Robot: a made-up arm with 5 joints.
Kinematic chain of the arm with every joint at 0, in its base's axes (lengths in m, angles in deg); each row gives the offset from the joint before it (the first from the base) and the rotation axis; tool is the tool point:
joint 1: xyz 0 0 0.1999 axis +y
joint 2: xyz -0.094 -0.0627 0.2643 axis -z
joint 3: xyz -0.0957 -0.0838 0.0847 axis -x
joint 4: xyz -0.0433 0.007 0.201 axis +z
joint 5: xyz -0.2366 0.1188 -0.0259 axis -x
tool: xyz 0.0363 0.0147 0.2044
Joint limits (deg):
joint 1: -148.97..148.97
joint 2: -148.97..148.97
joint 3: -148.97..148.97
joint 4: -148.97..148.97
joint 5: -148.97..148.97
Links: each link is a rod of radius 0.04 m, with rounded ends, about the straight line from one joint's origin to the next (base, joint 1, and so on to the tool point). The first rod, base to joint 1, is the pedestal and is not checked.
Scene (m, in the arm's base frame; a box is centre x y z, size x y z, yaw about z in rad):
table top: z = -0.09
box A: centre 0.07 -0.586 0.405 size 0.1 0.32 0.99 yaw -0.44
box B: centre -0.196 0.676 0 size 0.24 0.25 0.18 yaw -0.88
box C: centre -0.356 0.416 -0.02 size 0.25 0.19 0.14 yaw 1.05
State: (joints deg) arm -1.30 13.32 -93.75 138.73 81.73
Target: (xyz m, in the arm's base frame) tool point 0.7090 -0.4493 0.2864
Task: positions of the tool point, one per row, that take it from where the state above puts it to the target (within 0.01 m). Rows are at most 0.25 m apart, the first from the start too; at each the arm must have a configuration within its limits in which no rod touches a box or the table.
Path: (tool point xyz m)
1: -0.4220 -0.2703 0.2903
2: -0.4425 -0.2650 0.4613
3: -0.3892 -0.2428 0.6463
4: -0.2578 -0.2052 0.8109
5: -0.0607 -0.1552 0.9208
6: 0.1759 -0.0967 0.9508
7: 0.2711 -0.2612 0.9085
8: 0.3884 -0.4019 0.8071
9: 0.5124 -0.4910 0.6528
10: 0.6246 -0.5084 0.4681
11: 0.7090 -0.4493 0.2864

